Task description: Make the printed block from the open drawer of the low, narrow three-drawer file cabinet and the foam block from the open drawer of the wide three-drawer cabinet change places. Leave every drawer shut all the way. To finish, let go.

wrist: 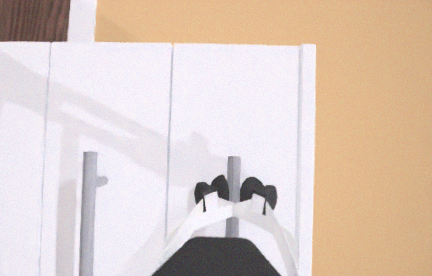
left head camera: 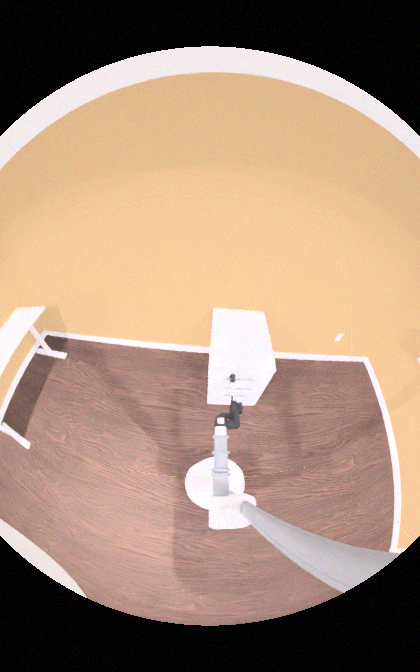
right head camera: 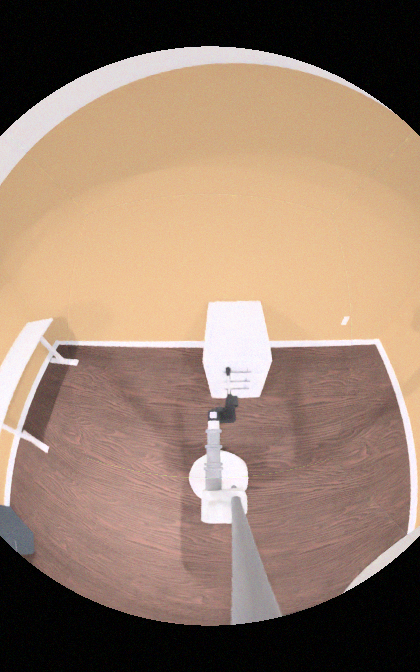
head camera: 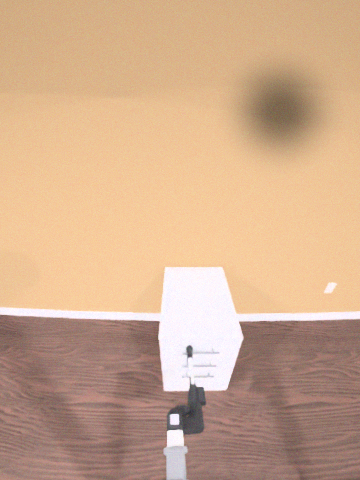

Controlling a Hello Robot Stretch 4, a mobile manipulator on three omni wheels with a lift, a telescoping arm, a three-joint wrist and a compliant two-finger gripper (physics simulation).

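A white cabinet (head camera: 192, 300) (left head camera: 237, 335) (right head camera: 235, 325) (wrist: 260, 100) with three drawer fronts stands against the wall. Its drawers look shut. I cannot tell from these views whether it is the narrow or the wide one. My gripper (head camera: 189, 349) (left head camera: 232, 377) (right head camera: 228, 371) (wrist: 238, 190) is at its top drawer, with the dark fingertips pressed from both sides on the grey bar handle (wrist: 233, 167). The middle drawer's handle (wrist: 88, 210) is beside it in the wrist view. The printed block, the foam block and an open drawer do not show.
A white table (left head camera: 22, 320) (right head camera: 20, 360) stands at the left wall. A dark grey object (right head camera: 15, 530) shows at the lower left in the right head view. A pale shape (left head camera: 40, 565) cuts into the lower left edge of the left head view. Walls with white skirting run behind the cabinet.
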